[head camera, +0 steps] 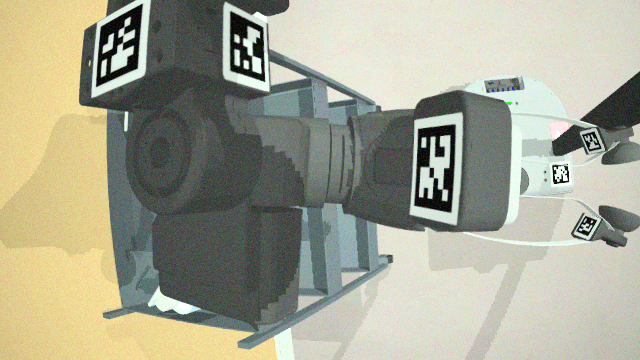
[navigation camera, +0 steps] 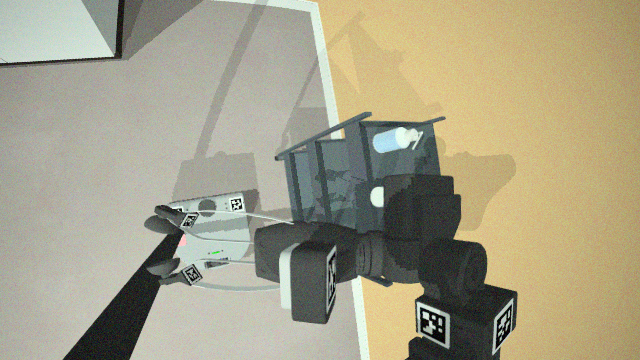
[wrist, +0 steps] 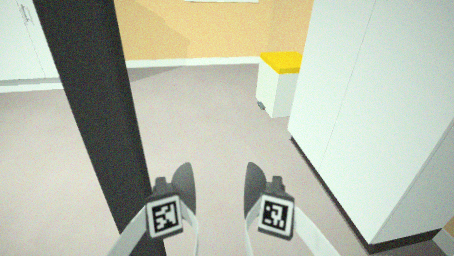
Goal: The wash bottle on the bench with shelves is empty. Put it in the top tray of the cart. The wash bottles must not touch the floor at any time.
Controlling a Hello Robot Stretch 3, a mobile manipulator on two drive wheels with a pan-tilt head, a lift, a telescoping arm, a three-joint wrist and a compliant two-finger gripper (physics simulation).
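A wash bottle with blue contents lies on its side in the top tray of the grey-blue cart. A bit of it shows beneath the arm in the head view. Beside it in the navigation view, a white rounded piece, apparently part of a second bottle, shows partly behind the wrist. My gripper is partly open, with no object between the fingertips. It is outside the cart, above my base and beside the mast. The bench with shelves cannot be identified.
My white base stands beside the cart. The black mast rises close to the fingers. In the wrist view, a tall white cabinet is at the right, with a yellow-topped white bin behind it. White furniture stands upper left in the navigation view.
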